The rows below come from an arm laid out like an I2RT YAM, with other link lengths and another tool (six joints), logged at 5 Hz.
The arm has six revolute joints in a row. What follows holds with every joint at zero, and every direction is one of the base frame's. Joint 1 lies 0.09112 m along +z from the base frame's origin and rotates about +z. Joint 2 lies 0.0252 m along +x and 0.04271 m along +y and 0.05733 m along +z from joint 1 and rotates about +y. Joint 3 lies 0.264 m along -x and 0.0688 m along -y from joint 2 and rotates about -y. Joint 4 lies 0.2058 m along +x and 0.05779 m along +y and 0.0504 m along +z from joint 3 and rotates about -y. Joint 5 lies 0.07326 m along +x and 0.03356 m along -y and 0.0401 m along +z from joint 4 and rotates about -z. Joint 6 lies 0.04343 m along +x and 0.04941 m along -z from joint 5 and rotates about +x. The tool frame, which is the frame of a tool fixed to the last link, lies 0.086 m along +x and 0.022 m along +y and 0.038 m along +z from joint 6; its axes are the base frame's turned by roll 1.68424, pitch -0.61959 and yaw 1.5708 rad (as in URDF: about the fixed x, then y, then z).
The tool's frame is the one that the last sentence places.
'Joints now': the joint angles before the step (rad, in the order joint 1, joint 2, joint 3, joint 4, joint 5, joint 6). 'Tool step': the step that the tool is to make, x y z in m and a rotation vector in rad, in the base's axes. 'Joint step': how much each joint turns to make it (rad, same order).
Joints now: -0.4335 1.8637 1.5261 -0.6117 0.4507 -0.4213
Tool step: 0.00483 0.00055 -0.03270 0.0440 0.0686 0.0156
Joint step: 0.0000 0.0756 0.0000 -0.0019 -0.0179 -0.0077
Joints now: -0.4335 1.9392 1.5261 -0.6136 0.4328 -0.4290
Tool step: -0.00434 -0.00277 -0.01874 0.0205 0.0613 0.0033
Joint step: -0.0107 0.0378 -0.0004 -0.0187 -0.0004 -0.0175
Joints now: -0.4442 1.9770 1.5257 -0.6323 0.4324 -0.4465
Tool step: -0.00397 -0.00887 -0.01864 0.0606 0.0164 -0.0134
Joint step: -0.0374 0.0424 0.0001 0.0007 -0.0527 -0.0004
